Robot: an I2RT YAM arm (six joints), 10 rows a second.
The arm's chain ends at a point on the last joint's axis. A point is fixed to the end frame.
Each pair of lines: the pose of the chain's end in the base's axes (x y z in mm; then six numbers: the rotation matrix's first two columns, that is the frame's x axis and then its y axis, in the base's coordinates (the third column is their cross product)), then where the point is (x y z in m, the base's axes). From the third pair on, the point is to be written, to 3 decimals.
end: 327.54, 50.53, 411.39, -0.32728, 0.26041, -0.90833, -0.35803, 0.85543, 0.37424
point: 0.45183 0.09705 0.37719
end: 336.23, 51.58, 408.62, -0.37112, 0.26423, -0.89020, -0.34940, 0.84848, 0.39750
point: 0.45834 0.09971 0.36919
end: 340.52, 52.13, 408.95, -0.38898, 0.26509, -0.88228, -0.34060, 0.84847, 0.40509
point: 0.462 0.100 0.367
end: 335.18, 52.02, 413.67, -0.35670, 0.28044, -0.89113, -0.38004, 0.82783, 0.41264
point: 0.457 0.104 0.379
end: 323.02, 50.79, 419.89, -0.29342, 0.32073, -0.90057, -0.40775, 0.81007, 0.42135
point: 0.447 0.104 0.396
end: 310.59, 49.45, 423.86, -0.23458, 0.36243, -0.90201, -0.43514, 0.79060, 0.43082
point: 0.436 0.104 0.410
